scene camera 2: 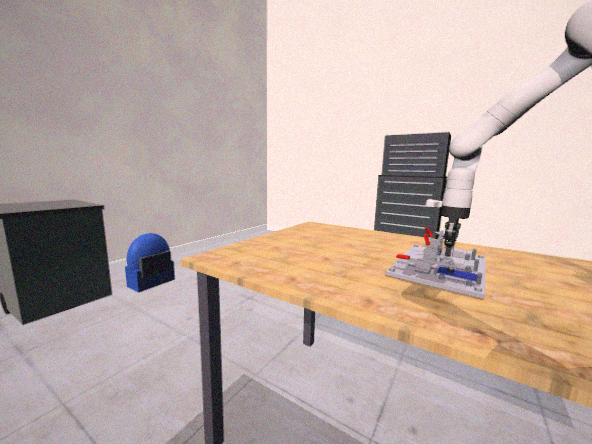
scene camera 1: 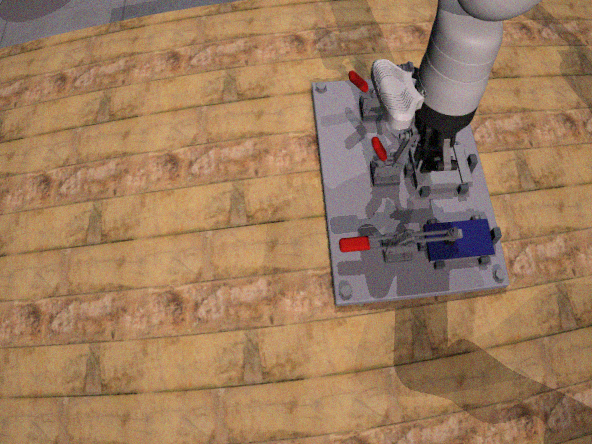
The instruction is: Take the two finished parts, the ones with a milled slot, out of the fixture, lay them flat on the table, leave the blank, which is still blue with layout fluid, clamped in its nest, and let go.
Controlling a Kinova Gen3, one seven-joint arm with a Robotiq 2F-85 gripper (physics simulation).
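Places are measured from the arm's base along level axes (x right, y ahead, z up), in millimetres.
Where they show: gripper, fingertip midpoint: (scene camera 2: 447, 257) (scene camera 1: 422, 164).
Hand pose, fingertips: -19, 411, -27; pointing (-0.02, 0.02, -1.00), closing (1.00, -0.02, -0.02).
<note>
Each offset is from my fingertips to the top centre of the thing, as dx, dy, dz. "*": to the spot under its first point. Level surfaces: height alone.
A grey fixture plate {+2, +18, -26} (scene camera 1: 344, 191) (scene camera 2: 470, 286) lies on the wooden table {dz -41} (scene camera 1: 166, 239) (scene camera 2: 310, 272). My gripper (scene camera 1: 432, 165) (scene camera 2: 449, 246) points straight down into the middle nest. It is shut on a grey finished part {+1, -29, -5} (scene camera 1: 442, 180), which sits low in the nest between its stop pins. That nest's red-handled clamp {+3, +64, +63} (scene camera 1: 379, 148) is tipped up. The blue blank {-109, -32, -10} (scene camera 1: 470, 239) (scene camera 2: 461, 274) lies in the near nest, with its clamp arm across it and the red handle {-106, +108, +11} (scene camera 1: 354, 244) flat. The far clamp handle {* +106, +75, +56} (scene camera 1: 358, 81) is tipped up. My arm hides the far nest.
A dark louvred cabinet (scene camera 2: 413, 181) stands behind the table. A black cabinet (scene camera 2: 52, 257) and a blue domed unit (scene camera 2: 145, 260) stand on the floor at the left. The table's near edge runs close in front of the fixture in scene camera 2.
</note>
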